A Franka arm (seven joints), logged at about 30 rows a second.
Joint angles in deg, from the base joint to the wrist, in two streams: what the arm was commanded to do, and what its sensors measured. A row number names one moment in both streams.
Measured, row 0:
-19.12 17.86 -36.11 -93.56 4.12 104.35 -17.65
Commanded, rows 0 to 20:
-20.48 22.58 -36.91 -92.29 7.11 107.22 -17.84
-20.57 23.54 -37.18 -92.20 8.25 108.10 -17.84
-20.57 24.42 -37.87 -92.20 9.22 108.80 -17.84
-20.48 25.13 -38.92 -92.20 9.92 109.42 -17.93
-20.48 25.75 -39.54 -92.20 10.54 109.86 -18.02
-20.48 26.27 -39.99 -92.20 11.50 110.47 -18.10
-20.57 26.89 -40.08 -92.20 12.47 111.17 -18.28
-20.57 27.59 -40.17 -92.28 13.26 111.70 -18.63
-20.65 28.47 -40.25 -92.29 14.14 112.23 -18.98
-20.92 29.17 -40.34 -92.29 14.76 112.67 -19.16
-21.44 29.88 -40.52 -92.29 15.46 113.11 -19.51
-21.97 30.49 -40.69 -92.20 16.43 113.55 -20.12
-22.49 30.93 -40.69 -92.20 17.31 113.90 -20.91
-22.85 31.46 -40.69 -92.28 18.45 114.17 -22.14
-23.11 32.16 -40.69 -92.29 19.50 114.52 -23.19
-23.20 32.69 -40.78 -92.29 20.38 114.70 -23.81
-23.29 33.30 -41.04 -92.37 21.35 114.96 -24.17
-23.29 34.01 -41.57 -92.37 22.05 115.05 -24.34
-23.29 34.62 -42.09 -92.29 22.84 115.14 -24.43
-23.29 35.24 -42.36 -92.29 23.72 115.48 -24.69
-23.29 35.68 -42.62 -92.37 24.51 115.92 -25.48
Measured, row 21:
-23.22 32.50 -40.67 -93.50 19.87 114.75 -22.49
